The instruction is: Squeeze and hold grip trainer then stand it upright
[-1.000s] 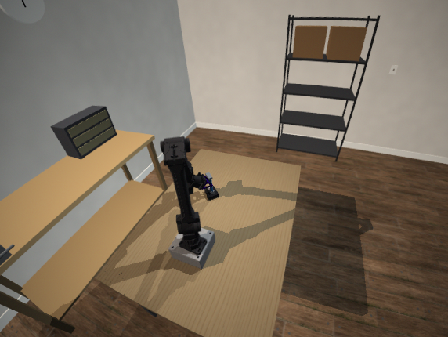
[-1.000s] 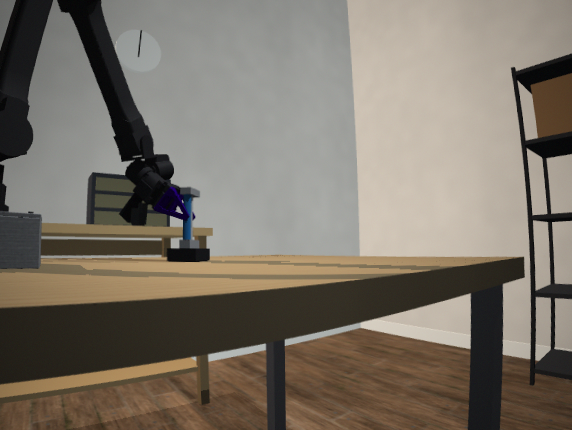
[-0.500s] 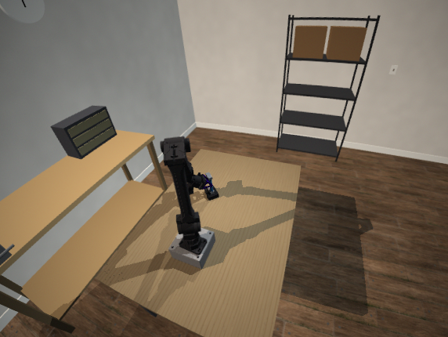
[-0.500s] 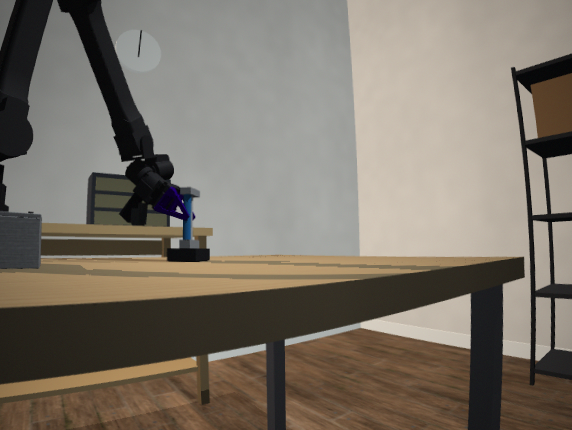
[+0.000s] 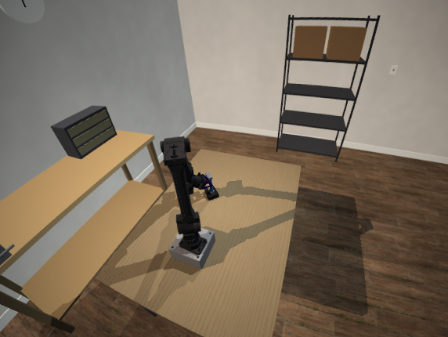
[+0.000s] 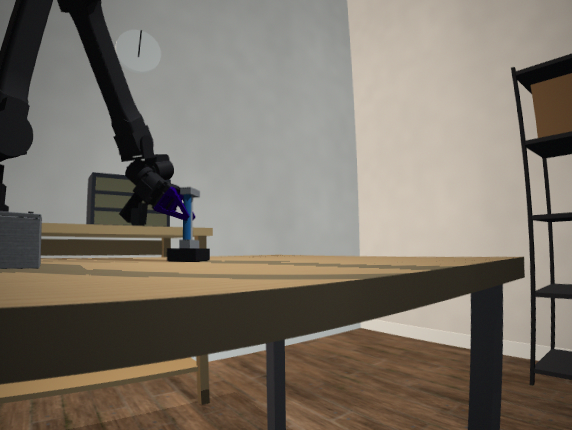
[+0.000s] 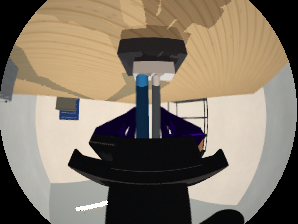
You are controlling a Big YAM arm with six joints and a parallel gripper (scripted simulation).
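The grip trainer lies 10 mm below my hand. Round my hand: thin grey bar (10 mm ahead, 10 mm to the left).
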